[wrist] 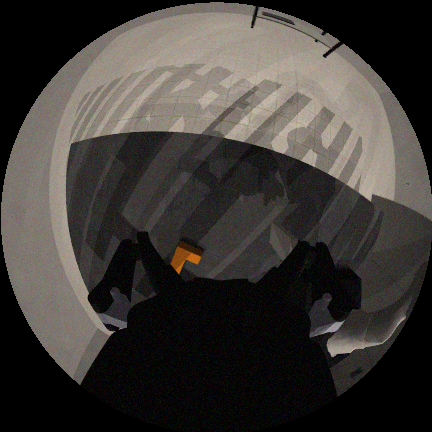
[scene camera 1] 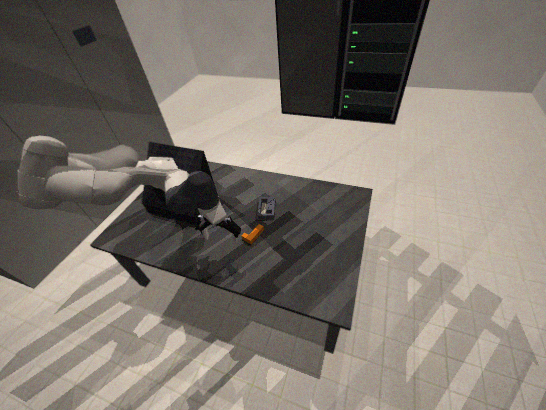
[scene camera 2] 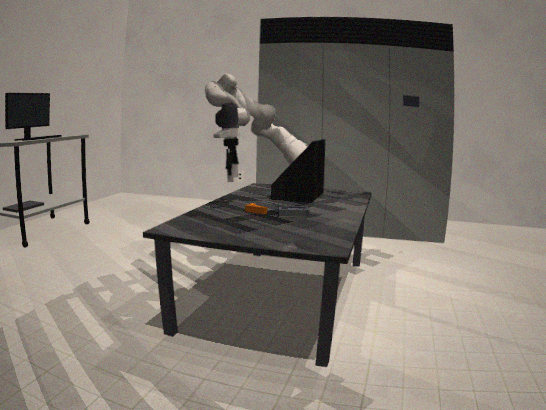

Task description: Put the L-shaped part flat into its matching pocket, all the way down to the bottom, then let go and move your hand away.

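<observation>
The orange L-shaped part lies flat on the dark table. A small grey fixture with the pocket sits just behind the part; it is hidden in the wrist view. My gripper is open and empty. It points down and hangs well above the table, a little to the left of the part. In the wrist view the part shows near the left finger, partly hidden by the gripper body.
A black wedge-shaped arm mount stands at the table's back left. A dark server rack stands on the floor beyond. A grey cabinet wall and a small side table are farther off.
</observation>
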